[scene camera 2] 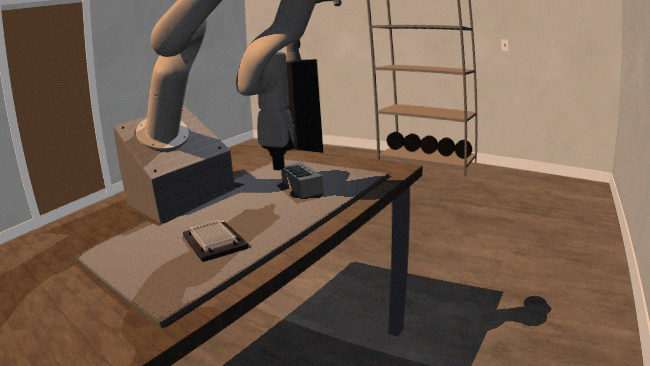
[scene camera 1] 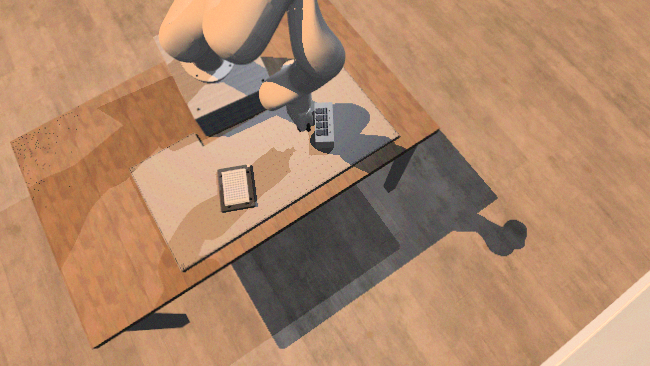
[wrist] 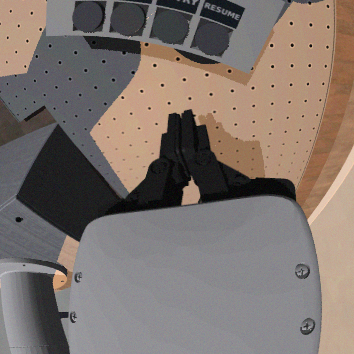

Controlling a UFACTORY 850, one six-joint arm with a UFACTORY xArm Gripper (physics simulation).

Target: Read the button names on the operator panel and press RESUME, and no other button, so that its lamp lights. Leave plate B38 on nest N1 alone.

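Note:
The grey operator panel [scene camera 1: 325,139] [scene camera 2: 311,187] [wrist: 253,37] stands toward the right end of the board. In the wrist view its row of dark round buttons crosses the top; the RESUME button [wrist: 211,37] is at the right end, below its label, beside a button [wrist: 170,26] whose cut-off label ends in RY. No lit lamp shows. My gripper [scene camera 1: 306,128] [scene camera 2: 278,168] [wrist: 185,126] is shut and empty, tips pointing down beside the panel's button side, apart from the RESUME button in the wrist view. The pale plate B38 [scene camera 1: 235,186] [scene camera 2: 214,235] sits on dark nest N1 [scene camera 1: 231,208] [scene camera 2: 239,243].
A perforated board [scene camera 1: 165,200] [scene camera 2: 115,260] [wrist: 290,100] bears the panel and the nest. My arm's base block [scene camera 1: 230,120] [scene camera 2: 195,185] [wrist: 60,185] stands behind the board. The wooden table's front edge [scene camera 1: 300,205] runs past the board. A black pedestal [scene camera 2: 306,110] stands in the background.

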